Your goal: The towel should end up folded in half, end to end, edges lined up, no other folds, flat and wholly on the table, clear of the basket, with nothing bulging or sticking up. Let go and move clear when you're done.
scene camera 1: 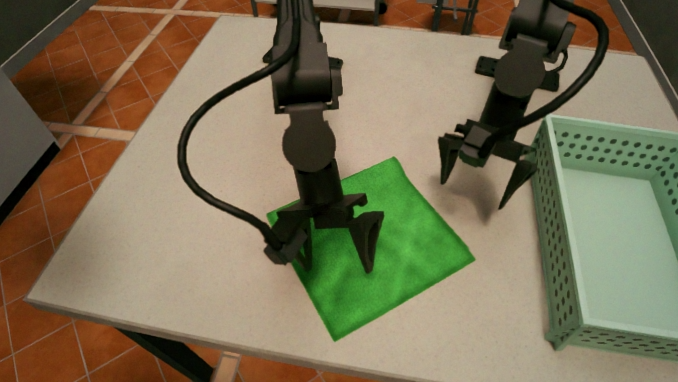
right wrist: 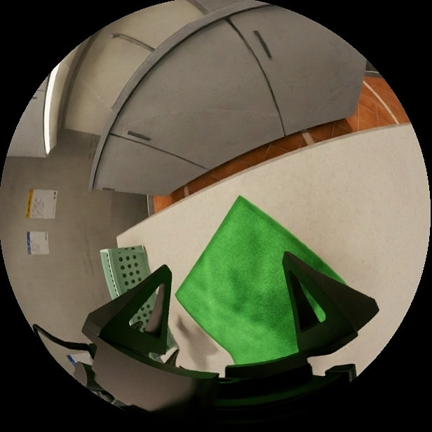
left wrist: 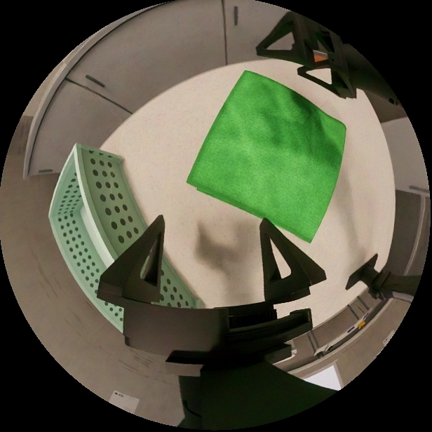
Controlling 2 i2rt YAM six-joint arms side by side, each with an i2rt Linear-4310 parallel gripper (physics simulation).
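A green towel [scene camera 1: 405, 235] [left wrist: 270, 145] [right wrist: 235, 275] lies on the table as a near-square, with soft ripples on its upper face. In the left wrist view a lower layer peeks out slightly along one edge; the other edges look close together. My left gripper [scene camera 1: 471, 196] [left wrist: 214, 219] is open and empty above the table, between the towel and the basket. My right gripper [scene camera 1: 338, 271] [right wrist: 223, 265] is open and empty above the towel's left part, hiding some of its left edge in scene camera 1.
A pale green perforated basket [scene camera 1: 564, 240] [left wrist: 112, 200] [right wrist: 131, 270] stands to the right of the towel in scene camera 1, apart from it. The table [scene camera 1: 175, 280] extends around the towel, with its front edge below the towel's lowest corner.
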